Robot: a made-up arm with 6 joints.
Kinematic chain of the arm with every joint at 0, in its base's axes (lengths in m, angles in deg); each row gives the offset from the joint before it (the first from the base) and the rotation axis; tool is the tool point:
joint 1: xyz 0 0 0.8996 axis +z
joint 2: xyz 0.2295 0 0 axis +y
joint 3: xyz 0 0 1.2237 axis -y
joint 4: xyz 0 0 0.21 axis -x
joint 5: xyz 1.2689 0 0 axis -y
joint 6: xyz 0.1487 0 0 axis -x
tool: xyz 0 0 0
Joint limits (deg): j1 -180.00..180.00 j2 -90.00..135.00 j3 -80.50..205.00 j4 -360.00..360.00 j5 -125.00..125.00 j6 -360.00..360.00
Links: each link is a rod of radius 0.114 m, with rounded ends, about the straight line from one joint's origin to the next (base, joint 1, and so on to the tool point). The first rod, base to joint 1, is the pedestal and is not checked.
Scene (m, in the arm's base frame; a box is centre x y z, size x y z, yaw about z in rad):
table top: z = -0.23
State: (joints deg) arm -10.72 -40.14 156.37 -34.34 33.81 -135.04
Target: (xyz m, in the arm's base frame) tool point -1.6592 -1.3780 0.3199
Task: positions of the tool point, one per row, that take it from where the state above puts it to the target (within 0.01 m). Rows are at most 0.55 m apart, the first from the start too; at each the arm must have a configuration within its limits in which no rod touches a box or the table.
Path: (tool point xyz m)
1: -1.9454 -0.1003 0.9886
2: -1.9794 -0.5371 0.7814
3: -1.8830 -0.9773 0.5568
4: -1.6592 -1.3779 0.3197

